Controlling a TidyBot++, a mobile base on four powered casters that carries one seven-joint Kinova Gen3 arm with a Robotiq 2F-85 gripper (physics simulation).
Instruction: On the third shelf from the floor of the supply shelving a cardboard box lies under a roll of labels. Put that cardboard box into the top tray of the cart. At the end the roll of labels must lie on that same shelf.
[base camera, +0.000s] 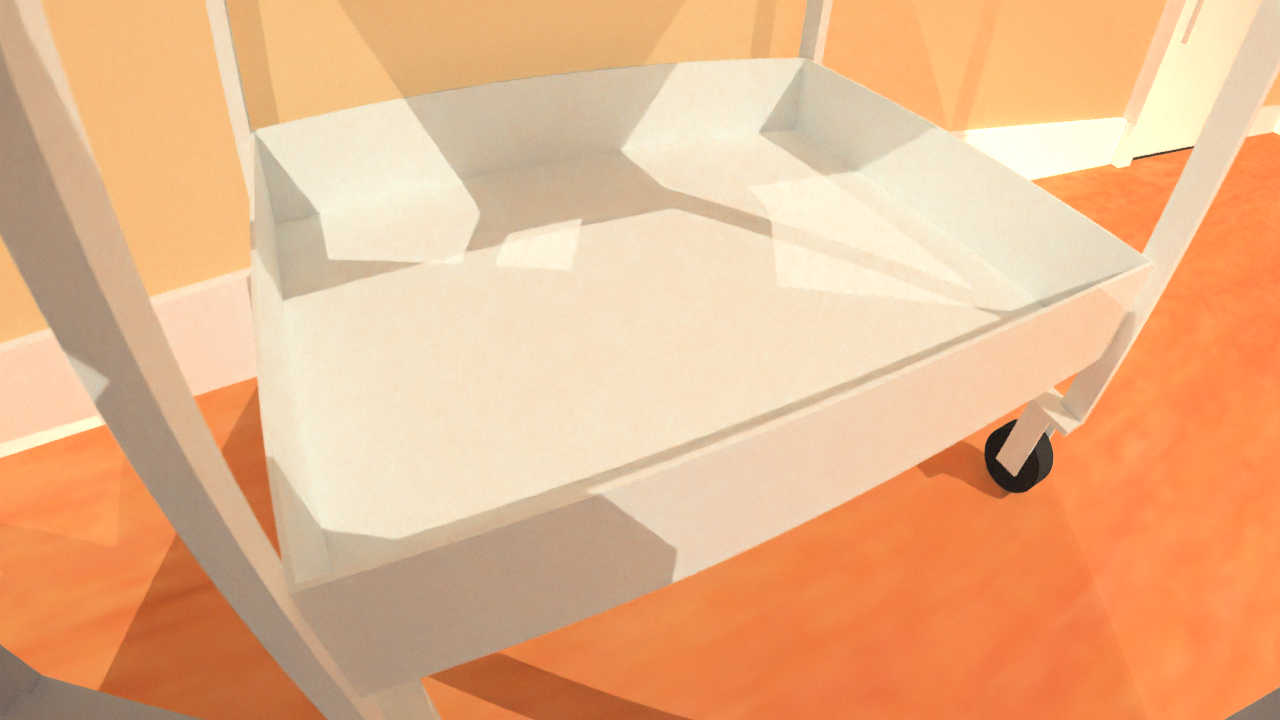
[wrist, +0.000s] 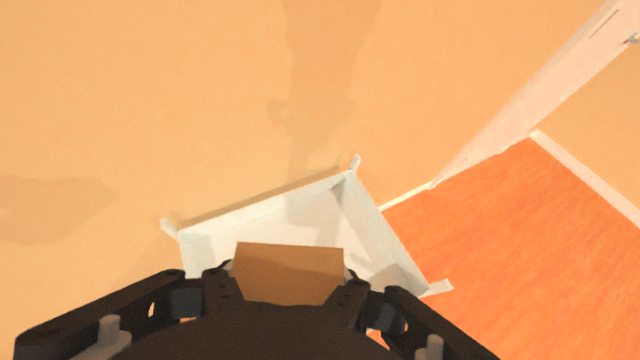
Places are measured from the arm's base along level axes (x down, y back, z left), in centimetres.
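Pixels of known places: gripper, fingertip midpoint: (wrist: 290, 271).
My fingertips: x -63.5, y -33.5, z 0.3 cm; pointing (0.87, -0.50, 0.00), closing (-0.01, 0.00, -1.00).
Note:
For each thing: its top centre in the pictures, then the offset to it from my fingertips. "spot": a spot on its surface instead. Level surfaces: height alone.
- brown cardboard box at its top centre: (wrist: 283, 337) dx -4.4, dy +3.8, dz -0.1 cm
- white top tray at a spot on its surface: (wrist: 377, 230) spot: dx +36.1, dy -18.5, dz -20.8 cm
- cart's white post at a spot on its surface: (base camera: 1199, 179) spot: dx +77.7, dy -4.2, dz -29.2 cm
- black caster at a spot on its surface: (base camera: 1018, 456) spot: dx +99.5, dy -4.3, dz -27.1 cm
- Orange floor at its surface level: dx +103.1 cm
My gripper (wrist: 290, 271) is shut on the brown cardboard box (wrist: 290, 265), which sits between its fingers at the bottom middle of the wrist view. The white top tray (wrist: 377, 230) of the cart shows behind and below the box; the box and gripper hide its near part. In the base view the cart's white post (base camera: 1199, 179) and a lower tray (base camera: 805, 465) stand close in front of the base. The roll of labels and the supply shelving do not show in these views.
An orange wall (base camera: 537, 35) (wrist: 150, 100) stands right behind the cart. A black caster (base camera: 1018, 456) shows under the cart's right corner. A pale door (wrist: 545, 85) stands to the right. Orange floor (base camera: 895, 608) (wrist: 510, 225) lies beside the cart.

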